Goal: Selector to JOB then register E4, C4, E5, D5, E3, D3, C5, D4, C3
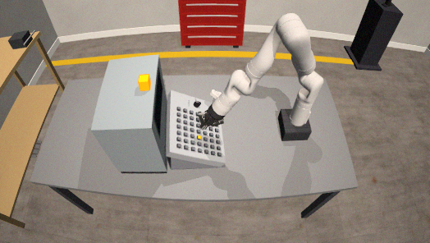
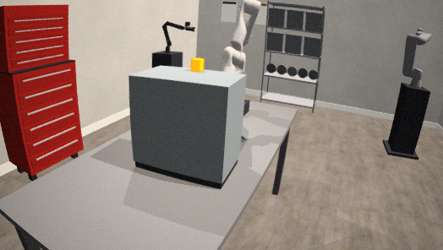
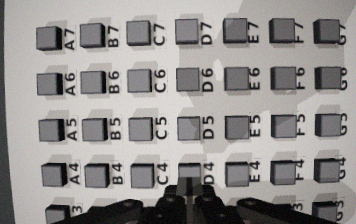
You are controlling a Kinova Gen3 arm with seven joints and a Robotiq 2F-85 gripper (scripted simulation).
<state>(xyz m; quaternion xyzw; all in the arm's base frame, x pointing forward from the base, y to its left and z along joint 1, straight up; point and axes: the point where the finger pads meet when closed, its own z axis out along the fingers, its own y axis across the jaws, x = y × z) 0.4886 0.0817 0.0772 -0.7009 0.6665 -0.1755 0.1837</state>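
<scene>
Right now my hand is 4 cm above the key D4 and 2 cm short of it. Also, from my hand: key C4: 5 cm ahead, 3 cm below; then key B4: 8 cm ahead, 1 cm below; then key: 5 cm ahead, 4 cm to the left, 3 cm below.
</scene>
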